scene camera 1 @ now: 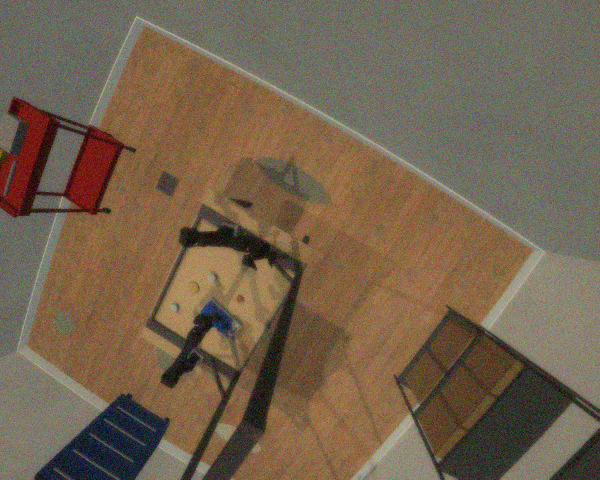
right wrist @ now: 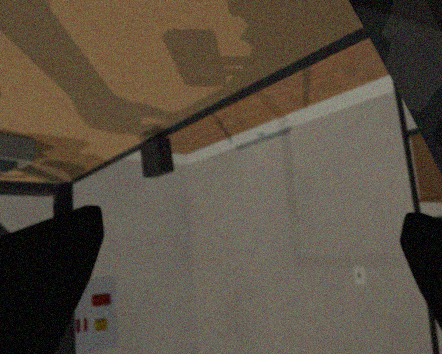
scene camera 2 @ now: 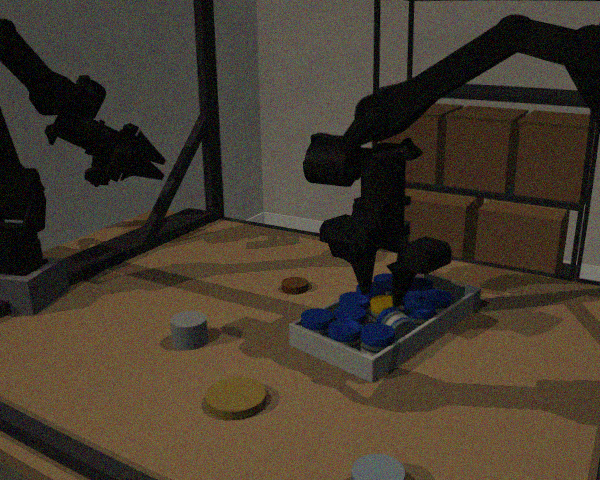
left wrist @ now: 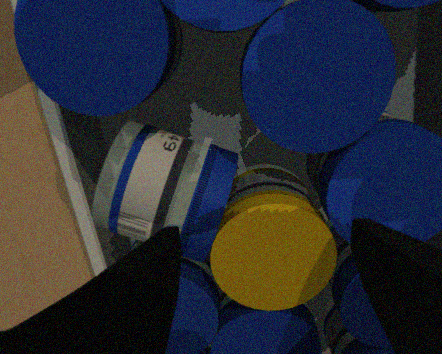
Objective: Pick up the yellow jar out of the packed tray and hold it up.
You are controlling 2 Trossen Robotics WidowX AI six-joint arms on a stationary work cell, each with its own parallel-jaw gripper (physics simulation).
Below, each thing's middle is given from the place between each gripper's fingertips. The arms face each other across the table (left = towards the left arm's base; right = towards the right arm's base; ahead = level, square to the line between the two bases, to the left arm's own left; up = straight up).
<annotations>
I see my left gripper 3 cm above the yellow jar (left wrist: 273, 250) and 1 cm past it. From my left hand the other things lie so: yellow disc (scene camera 2: 238, 398) (21 cm ahead, 12 cm to the right, 5 cm below).
My right gripper is now 21 cm short of the yellow jar, 47 cm to the right of it and 13 cm above it. Also, from my right hand: yellow disc 44 cm ahead, 34 cm to the left, 15 cm below.
</annotations>
